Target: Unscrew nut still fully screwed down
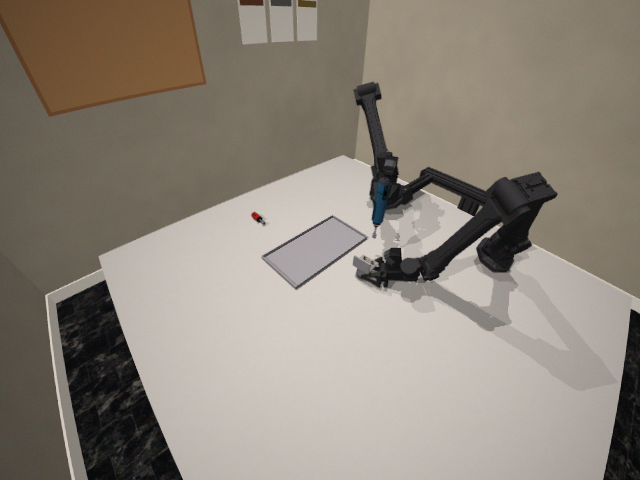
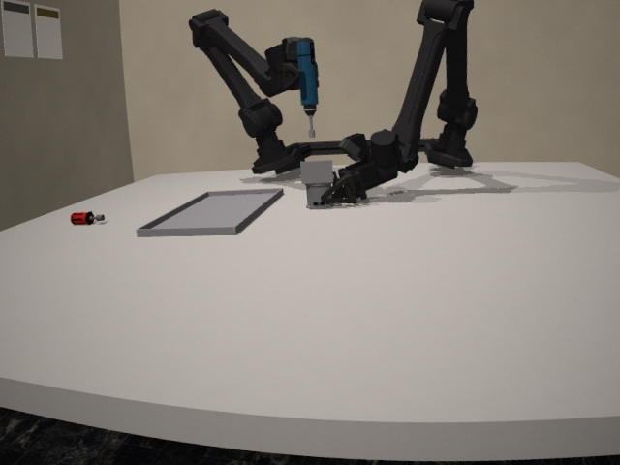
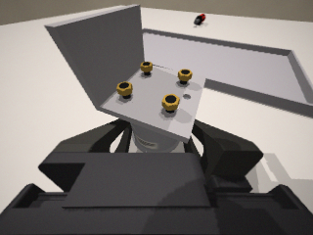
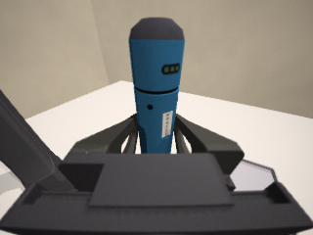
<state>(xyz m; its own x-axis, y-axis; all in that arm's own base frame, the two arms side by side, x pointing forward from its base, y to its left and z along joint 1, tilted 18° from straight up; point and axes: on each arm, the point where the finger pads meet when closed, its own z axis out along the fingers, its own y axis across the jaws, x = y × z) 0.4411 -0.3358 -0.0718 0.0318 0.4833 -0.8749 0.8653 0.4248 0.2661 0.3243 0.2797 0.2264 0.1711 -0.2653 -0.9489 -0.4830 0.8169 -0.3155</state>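
My left gripper is now 10 mm below the joint module. Also, from my left hand: short red-handled tool 90 mm ahead, 570 mm to the right, 10 mm below; l-shaped bracket 50 mm above; grey tray 30 mm ahead, 240 mm to the right, 20 mm below.
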